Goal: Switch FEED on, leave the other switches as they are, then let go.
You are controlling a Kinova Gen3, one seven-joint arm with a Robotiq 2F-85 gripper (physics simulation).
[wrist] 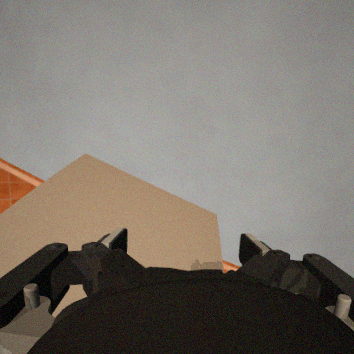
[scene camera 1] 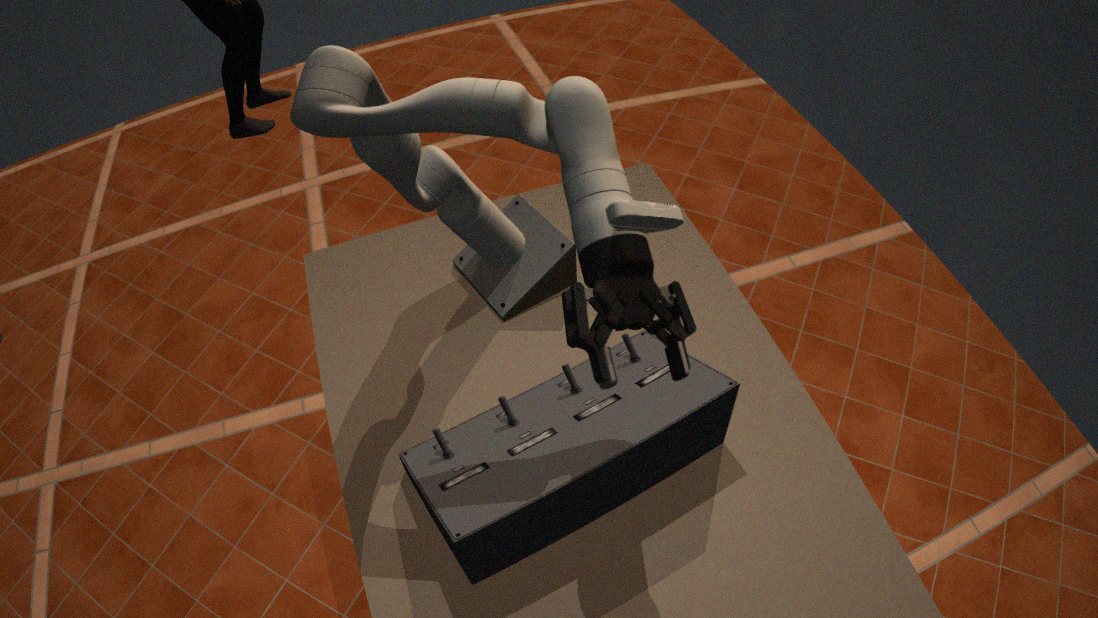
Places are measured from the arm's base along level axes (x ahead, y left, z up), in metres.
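Pixels of known places: gripper, fingertip midpoint: (wrist: 183,243) (scene camera 1: 646,382); arm's base, origin of the base link: (scene camera 1: 505,248).
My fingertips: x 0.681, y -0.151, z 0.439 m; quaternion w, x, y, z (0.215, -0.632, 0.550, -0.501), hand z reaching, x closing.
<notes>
Ahead of a thing's pixels: the offset from my fingertips to its middle. "pt": to the spot under its first point. Level surfaces: height alone.
A grey switch box @(dx -0.209, dy +0.020, dz -0.438 m) (scene camera 1: 553,468) stands on the table with a row of small toggle levers along its far side. The levers include the leftmost @(dx -0.295, dy -0.162, dz -0.389 m) (scene camera 1: 441,442), one beside it @(pt dx -0.292, dy -0.044, dz -0.387 m) (scene camera 1: 507,411), one right of the middle (scene camera 1: 570,379) and the rightmost @(dx -0.302, dy +0.198, dz -0.389 m) (scene camera 1: 630,349). All lean much alike. No label is readable, so which one is FEED cannot be told. My gripper (scene camera 1: 643,373) (wrist: 183,243) is open and empty above the right part of the box, fingers pointing down. In the scene view the rightmost lever shows between its fingers, apart from them. The levers do not show in the wrist view.
Light slotted strips, one of them at the left (scene camera 1: 464,476), lie in the box top in front of the levers. The arm's wedge-shaped base (scene camera 1: 530,261) stands behind the box on the beige table @(dz -0.501 m) (scene camera 1: 799,491) (wrist: 125,200). A dark figure's legs (scene camera 1: 234,69) stand on the tiled floor beyond.
</notes>
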